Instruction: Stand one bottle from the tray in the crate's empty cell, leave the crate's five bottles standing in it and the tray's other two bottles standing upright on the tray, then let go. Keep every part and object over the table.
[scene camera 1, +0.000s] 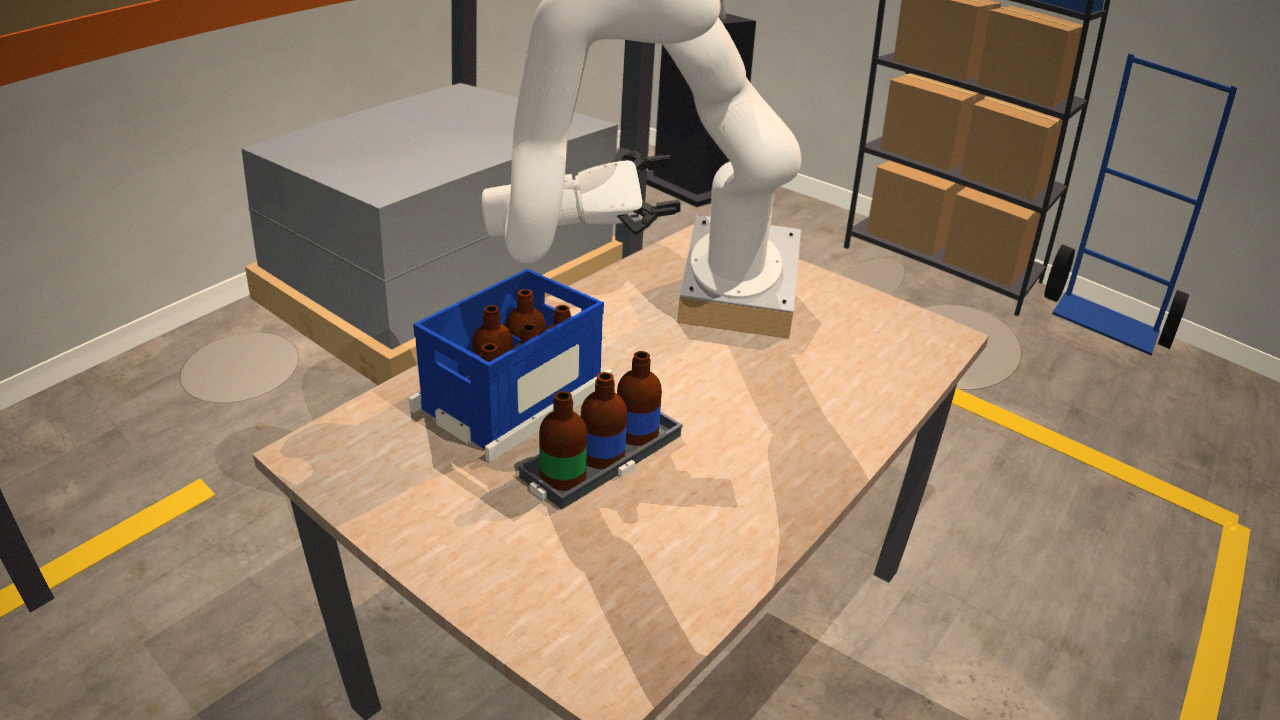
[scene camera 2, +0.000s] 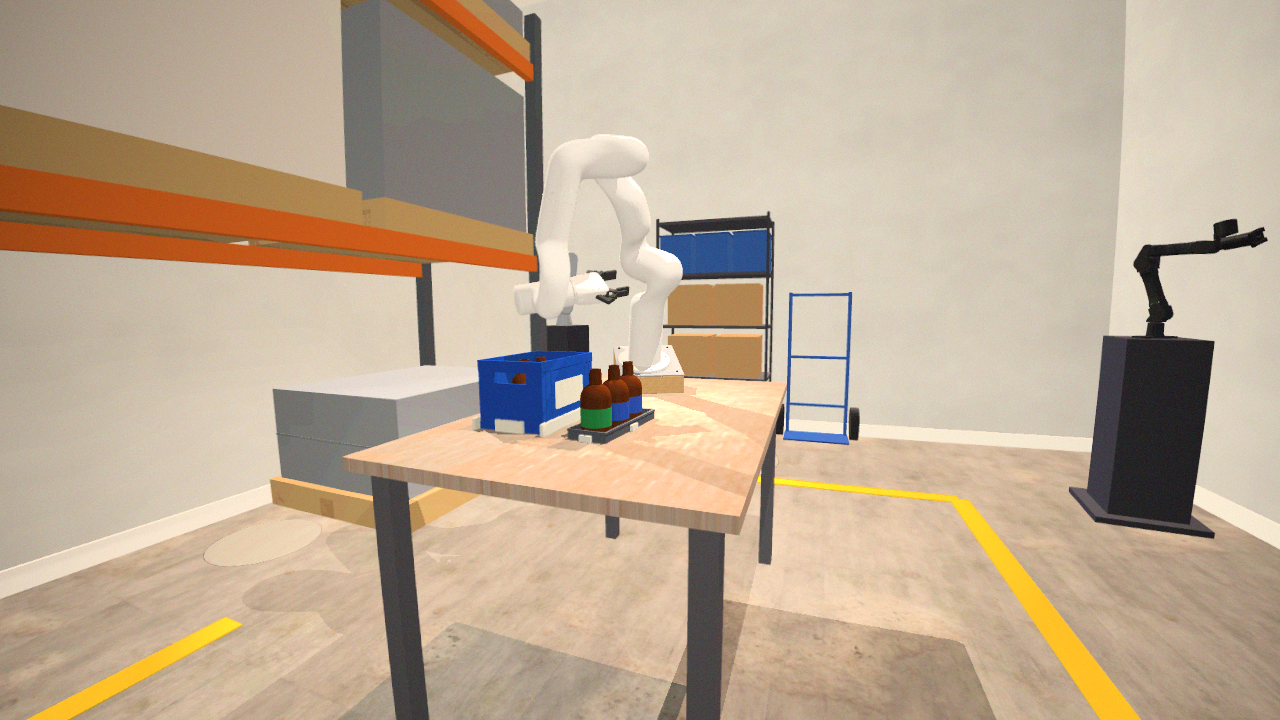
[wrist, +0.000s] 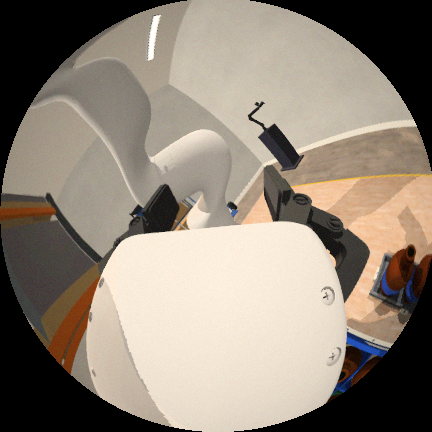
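The gripper is open and empty, level, high beyond the crate and pointing toward the arm's base. The blue crate holds several brown bottles; in scene camera 1 its near-left cell shows no bottle, though the walls hide the cell floors. The dark tray beside it carries three upright bottles in a row: a green-banded one at the near end, a blue-banded one in the middle and another blue-banded one at the far end.
The arm's base plate sits on a wooden block at the far end of the table. Pale strips edge the crate's foot. A grey block and an orange-beamed rack stand left of the table.
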